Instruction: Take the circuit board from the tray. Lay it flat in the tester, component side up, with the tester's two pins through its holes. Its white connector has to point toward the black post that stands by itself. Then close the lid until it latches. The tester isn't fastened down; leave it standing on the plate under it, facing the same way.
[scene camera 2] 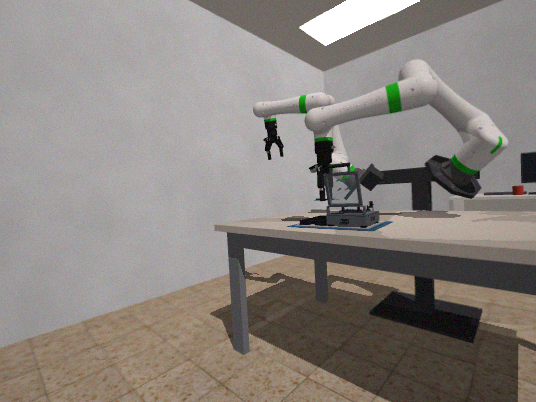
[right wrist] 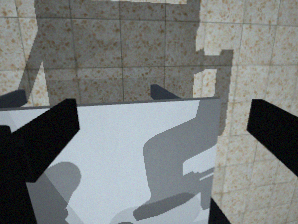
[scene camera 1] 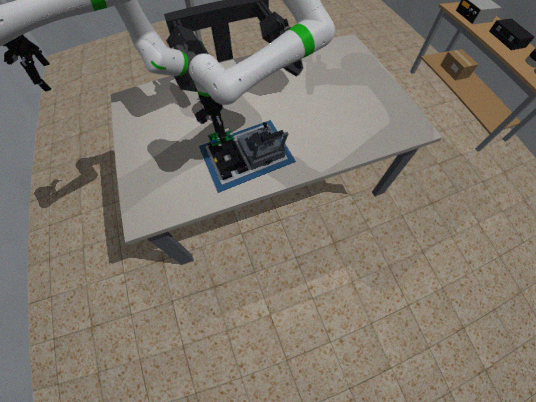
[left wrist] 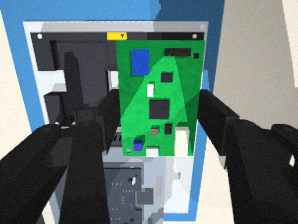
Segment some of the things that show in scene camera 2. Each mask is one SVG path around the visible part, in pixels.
A grey tester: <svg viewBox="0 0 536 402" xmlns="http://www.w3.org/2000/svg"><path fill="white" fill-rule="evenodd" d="M328 165L330 173L323 174L328 206L326 206L328 226L354 225L366 228L367 225L378 223L379 211L374 211L373 201L369 201L367 209L366 206L363 206L358 171L350 171L350 162ZM329 207L342 207L342 210L330 213ZM332 168L347 167L348 172L332 173Z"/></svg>
